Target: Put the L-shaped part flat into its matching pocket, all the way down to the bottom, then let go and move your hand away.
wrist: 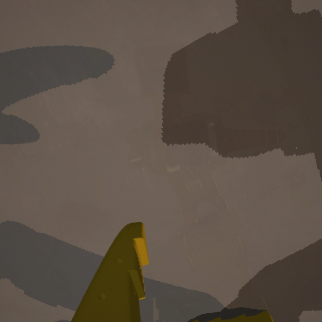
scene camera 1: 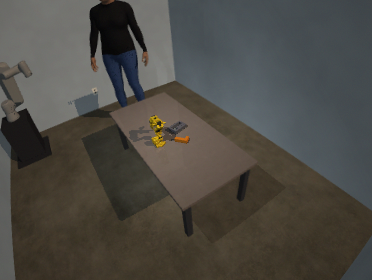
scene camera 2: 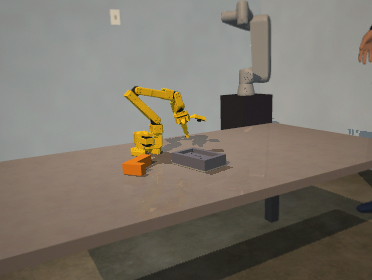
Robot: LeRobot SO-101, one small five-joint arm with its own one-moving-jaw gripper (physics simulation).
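The orange L-shaped part [scene camera 1: 183, 140] [scene camera 2: 134, 166] lies on the table beside the arm's base, apart from the grey tray. The dark grey tray [scene camera 1: 172, 131] [scene camera 2: 215, 162] holds the pocket; it stands on the table, and the pocket's exact outline is too small to tell. My gripper [scene camera 2: 196, 128] is fully open and empty, above the table behind the tray in the second scene view. In the wrist view one notched jaw shows, with an edge of the swung-out moving jaw at the bottom. The L-shaped part and the tray do not show in the wrist view.
The yellow arm's base [scene camera 1: 159, 142] [scene camera 2: 146, 145] stands on the brown table [scene camera 1: 200, 175] [scene camera 2: 75, 200], close to the L-shaped part. A person [scene camera 1: 118, 30] stands behind the table's far end. A grey robot arm [scene camera 1: 12, 90] [scene camera 2: 260, 47] stands on a black pedestal [scene camera 1: 24, 135] [scene camera 2: 246, 112] off the table.
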